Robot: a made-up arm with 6 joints.
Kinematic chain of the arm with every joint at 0, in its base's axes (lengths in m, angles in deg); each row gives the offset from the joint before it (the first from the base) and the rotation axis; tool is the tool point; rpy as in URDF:
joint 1: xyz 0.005 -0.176 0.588 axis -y
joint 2: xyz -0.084 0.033 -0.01 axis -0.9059 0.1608 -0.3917
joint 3: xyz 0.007 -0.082 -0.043 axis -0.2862 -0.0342 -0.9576
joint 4: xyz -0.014 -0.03 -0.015 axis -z
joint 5: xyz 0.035 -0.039 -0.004 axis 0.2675 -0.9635 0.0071
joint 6: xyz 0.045 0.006 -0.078 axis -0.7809 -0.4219 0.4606
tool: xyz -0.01 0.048 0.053 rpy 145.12 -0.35 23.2
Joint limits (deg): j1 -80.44..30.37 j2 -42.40..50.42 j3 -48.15..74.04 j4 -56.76..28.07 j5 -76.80..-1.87 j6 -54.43..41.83
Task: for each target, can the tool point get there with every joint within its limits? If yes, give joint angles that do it. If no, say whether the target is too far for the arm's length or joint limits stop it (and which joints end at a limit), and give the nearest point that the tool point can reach.
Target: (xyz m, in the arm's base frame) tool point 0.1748 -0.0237 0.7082
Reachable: no: joint limits stop it (at a limit: joint 1, joint 2, joint 3, joint 5, joint 6) | nearest point 0.0904 -0.1079 0.5361 | short by 0.209 m
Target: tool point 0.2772 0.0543 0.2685
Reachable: no: too far | nearest point 0.1213 -0.1290 0.4345 | short by 0.292 m
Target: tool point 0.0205 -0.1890 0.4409
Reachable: yes | joints 20.50 -27.36 60.32 -39.79 -18.71 6.18
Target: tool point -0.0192 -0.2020 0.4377
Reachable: yes | joints 0.35 -19.00 17.50 -43.06 -56.49 -26.59
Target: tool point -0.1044 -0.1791 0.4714
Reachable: yes | joints -25.84 -25.39 -21.84 -20.28 -67.01 0.94
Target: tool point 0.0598 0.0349 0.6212
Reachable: no: joint limits stop it (at a limit: joint 1, joint 2, joint 3, joint 6) | nearest point 0.0467 -0.0888 0.5332 | short by 0.152 m
